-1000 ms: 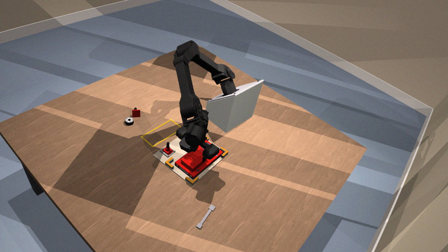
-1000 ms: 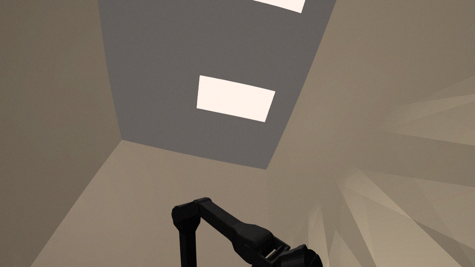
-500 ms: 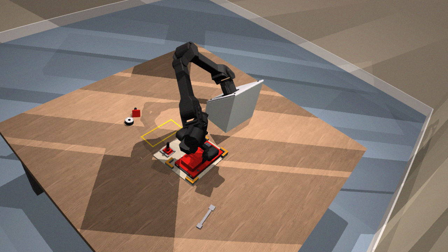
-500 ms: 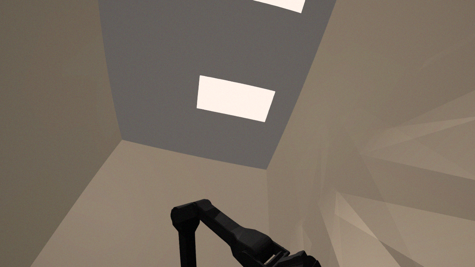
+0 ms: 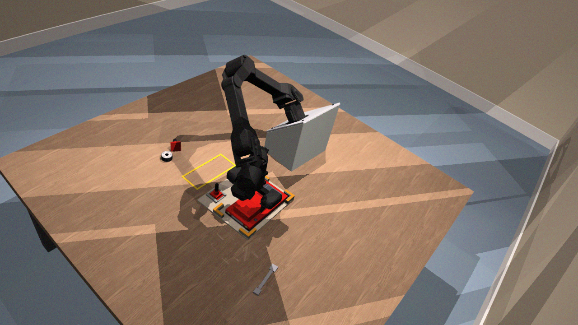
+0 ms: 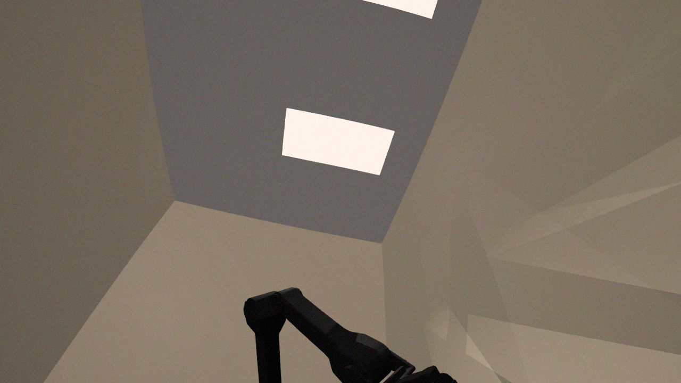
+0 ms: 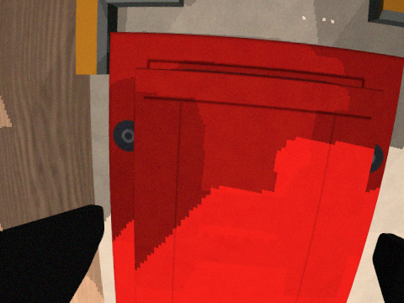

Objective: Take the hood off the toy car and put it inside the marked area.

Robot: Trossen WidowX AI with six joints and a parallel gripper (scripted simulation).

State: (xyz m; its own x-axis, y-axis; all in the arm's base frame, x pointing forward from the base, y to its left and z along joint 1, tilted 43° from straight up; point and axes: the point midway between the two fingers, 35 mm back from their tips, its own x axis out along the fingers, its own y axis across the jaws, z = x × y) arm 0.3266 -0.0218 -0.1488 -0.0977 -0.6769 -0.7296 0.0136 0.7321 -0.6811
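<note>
Now: gripper tip 10 mm above the red hood. Also, from my gripper tip: wheel 30 mm ahead, 380 mm to the right, 40 mm below; grey bar 160 mm ahead, 200 mm to the left, 50 mm below; red-and-black post 20 mm ahead, 130 mm to the right, 10 mm below.
</note>
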